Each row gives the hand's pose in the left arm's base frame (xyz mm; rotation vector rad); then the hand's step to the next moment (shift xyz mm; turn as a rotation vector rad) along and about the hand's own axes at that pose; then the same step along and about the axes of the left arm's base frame.
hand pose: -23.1 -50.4 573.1 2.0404 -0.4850 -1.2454
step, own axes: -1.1 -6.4 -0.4 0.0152 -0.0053 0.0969
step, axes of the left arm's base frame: -0.4 5.3 -3.8 -0.0785 -0.0408 -0.0427
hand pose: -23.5 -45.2 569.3 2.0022 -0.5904 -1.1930
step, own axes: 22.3 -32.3 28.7 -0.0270 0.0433 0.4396
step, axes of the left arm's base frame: -14.3 -4.8 -46.2 -0.4023 -0.1618 -0.0887
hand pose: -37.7 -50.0 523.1 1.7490 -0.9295 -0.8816
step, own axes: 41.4 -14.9 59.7 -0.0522 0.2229 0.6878
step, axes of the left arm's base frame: -29.9 -55.8 -38.7 -0.6656 -0.2871 0.0086
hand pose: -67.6 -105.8 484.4 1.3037 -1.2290 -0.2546
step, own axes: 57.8 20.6 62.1 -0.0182 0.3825 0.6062
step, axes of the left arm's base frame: -35.0 -72.1 34.6 -0.6625 -0.2115 0.1746
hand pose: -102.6 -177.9 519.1 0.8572 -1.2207 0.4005
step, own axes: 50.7 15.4 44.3 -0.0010 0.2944 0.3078
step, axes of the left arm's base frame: -22.8 -32.2 56.7 -0.4024 -0.0452 0.1319
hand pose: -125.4 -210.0 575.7 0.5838 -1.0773 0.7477
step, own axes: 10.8 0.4 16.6 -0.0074 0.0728 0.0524
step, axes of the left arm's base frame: -6.6 -9.3 16.2 -0.0882 0.0046 0.0172
